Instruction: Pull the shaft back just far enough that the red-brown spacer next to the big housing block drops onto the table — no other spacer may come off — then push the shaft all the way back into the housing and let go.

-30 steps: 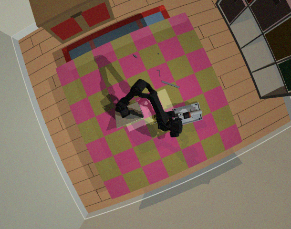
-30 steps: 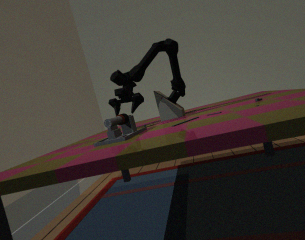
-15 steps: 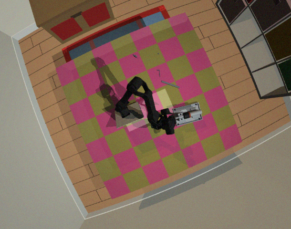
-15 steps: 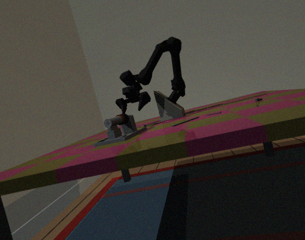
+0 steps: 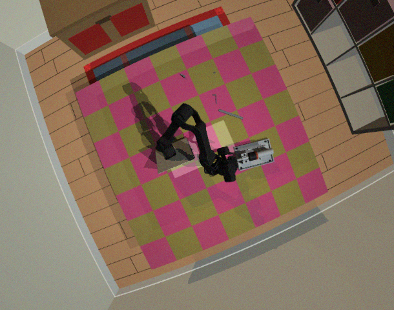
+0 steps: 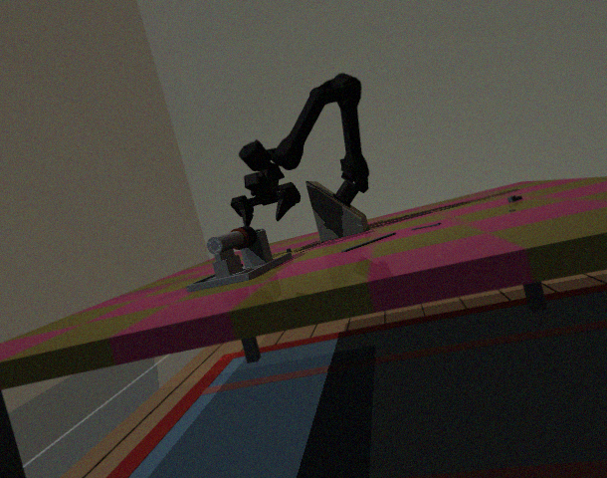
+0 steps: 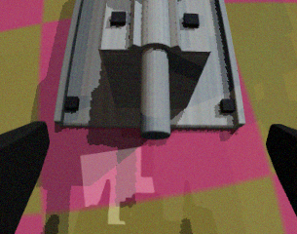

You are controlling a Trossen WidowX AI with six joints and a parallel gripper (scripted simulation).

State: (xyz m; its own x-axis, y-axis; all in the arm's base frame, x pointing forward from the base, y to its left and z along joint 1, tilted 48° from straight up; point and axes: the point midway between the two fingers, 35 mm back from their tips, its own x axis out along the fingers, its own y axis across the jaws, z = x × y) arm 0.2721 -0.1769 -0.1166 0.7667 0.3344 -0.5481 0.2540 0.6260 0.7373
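My gripper tip is 90 mm short of the grey shaft, 20 mm to the left of it and 20 mm above it. The rest, counted from my gripper tip: grey bolt 620 mm to the left, 90 mm below; then thin grey bar 250 mm to the left, 140 mm ahead, 100 mm below; then support block 150 mm ahead, 50 mm below, 40 mm to the right.
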